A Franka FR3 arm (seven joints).
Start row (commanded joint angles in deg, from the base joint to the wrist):
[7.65, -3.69, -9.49, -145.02, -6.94, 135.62, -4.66]
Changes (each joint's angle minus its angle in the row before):
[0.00, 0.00, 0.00, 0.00, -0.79, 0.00, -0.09]
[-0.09, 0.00, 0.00, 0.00, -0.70, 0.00, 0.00]
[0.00, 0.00, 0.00, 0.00, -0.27, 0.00, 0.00]
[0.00, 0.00, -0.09, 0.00, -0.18, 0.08, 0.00]
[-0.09, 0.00, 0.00, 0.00, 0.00, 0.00, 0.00]
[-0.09, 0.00, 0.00, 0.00, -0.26, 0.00, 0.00]
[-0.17, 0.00, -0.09, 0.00, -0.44, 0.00, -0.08]
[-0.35, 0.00, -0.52, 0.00, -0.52, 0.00, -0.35]
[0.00, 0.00, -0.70, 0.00, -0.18, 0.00, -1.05]
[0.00, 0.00, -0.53, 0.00, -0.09, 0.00, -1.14]
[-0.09, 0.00, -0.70, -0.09, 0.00, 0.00, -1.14]
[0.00, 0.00, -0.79, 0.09, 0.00, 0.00, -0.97]
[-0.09, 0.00, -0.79, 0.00, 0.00, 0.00, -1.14]
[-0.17, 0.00, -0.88, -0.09, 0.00, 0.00, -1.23]
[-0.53, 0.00, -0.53, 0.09, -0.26, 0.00, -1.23]
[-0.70, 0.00, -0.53, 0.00, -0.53, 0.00, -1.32]
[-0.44, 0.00, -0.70, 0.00, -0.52, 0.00, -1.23]
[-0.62, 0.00, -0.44, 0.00, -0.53, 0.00, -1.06]
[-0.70, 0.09, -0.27, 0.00, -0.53, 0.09, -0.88]
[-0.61, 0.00, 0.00, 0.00, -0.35, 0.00, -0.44]
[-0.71, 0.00, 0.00, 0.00, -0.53, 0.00, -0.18]
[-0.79, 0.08, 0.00, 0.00, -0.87, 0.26, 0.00]
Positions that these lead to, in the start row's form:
[7.65, -3.69, -9.49, -145.02, -7.73, 135.62, -4.75]
[7.56, -3.69, -9.49, -145.02, -8.43, 135.62, -4.75]
[7.56, -3.69, -9.49, -145.02, -8.70, 135.62, -4.75]
[7.56, -3.69, -9.58, -145.02, -8.88, 135.70, -4.75]
[7.47, -3.69, -9.58, -145.02, -8.88, 135.70, -4.75]
[7.38, -3.69, -9.58, -145.02, -9.14, 135.70, -4.75]
[7.21, -3.69, -9.67, -145.02, -9.58, 135.70, -4.83]
[6.86, -3.69, -10.19, -145.02, -10.10, 135.70, -5.18]
[6.86, -3.69, -10.89, -145.02, -10.28, 135.70, -6.23]
[6.86, -3.69, -11.42, -145.02, -10.37, 135.70, -7.37]
[6.77, -3.69, -12.12, -145.11, -10.37, 135.70, -8.51]
[6.77, -3.69, -12.91, -145.02, -10.37, 135.70, -9.48]
[6.68, -3.69, -13.70, -145.02, -10.37, 135.70, -10.62]
[6.51, -3.69, -14.58, -145.11, -10.37, 135.70, -11.85]
[5.98, -3.69, -15.11, -145.02, -10.63, 135.70, -13.08]
[5.28, -3.69, -15.64, -145.02, -11.16, 135.70, -14.40]
[4.84, -3.69, -16.34, -145.02, -11.68, 135.70, -15.63]
[4.22, -3.69, -16.78, -145.02, -12.21, 135.70, -16.69]
[3.52, -3.60, -17.05, -145.02, -12.74, 135.79, -17.57]
[2.91, -3.60, -17.05, -145.02, -13.09, 135.79, -18.01]
[2.20, -3.60, -17.05, -145.02, -13.62, 135.79, -18.19]
[1.41, -3.52, -17.05, -145.02, -14.49, 136.05, -18.19]

